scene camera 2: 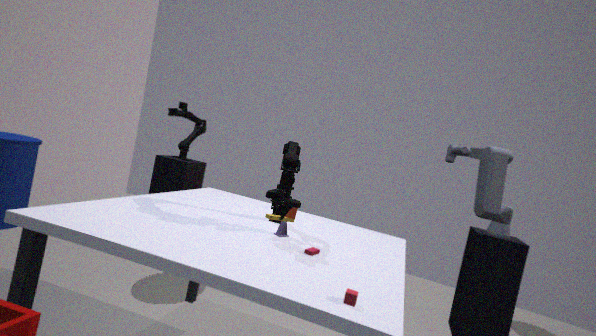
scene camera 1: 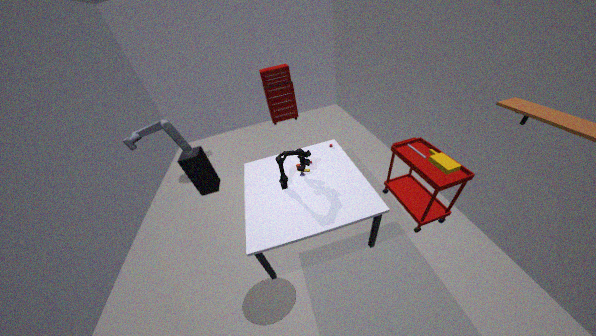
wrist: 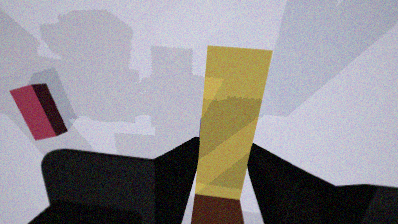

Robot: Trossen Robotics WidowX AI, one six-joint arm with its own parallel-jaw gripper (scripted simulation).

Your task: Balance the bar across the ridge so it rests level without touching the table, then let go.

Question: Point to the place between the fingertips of the gripper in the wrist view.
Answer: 222,146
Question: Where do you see a flat red block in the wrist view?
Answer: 35,101
